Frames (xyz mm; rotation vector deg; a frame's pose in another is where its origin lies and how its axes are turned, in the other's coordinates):
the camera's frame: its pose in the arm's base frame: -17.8 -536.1 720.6 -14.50 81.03 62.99
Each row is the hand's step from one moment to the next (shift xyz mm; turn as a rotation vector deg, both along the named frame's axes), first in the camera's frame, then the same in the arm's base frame.
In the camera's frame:
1: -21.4 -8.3 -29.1 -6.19 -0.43 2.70
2: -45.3 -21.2 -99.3 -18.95 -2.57 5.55
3: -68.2 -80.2 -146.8 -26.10 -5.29 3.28
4: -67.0 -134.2 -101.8 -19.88 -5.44 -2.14
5: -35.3 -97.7 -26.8 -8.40 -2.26 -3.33
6: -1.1 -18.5 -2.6 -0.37 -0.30 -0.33
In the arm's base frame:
1: -8.5 -35.1 8.3 3.39 -1.09 5.75
2: -40.0 -103.4 7.7 9.51 -5.95 16.45
3: -23.4 -178.9 -9.6 11.52 -12.26 20.91
4: 44.9 -173.8 -25.1 6.76 -13.43 14.26
5: 60.8 -86.2 -19.5 1.24 -7.41 5.51
6: 12.0 -12.0 -8.0 0.08 -0.56 0.11

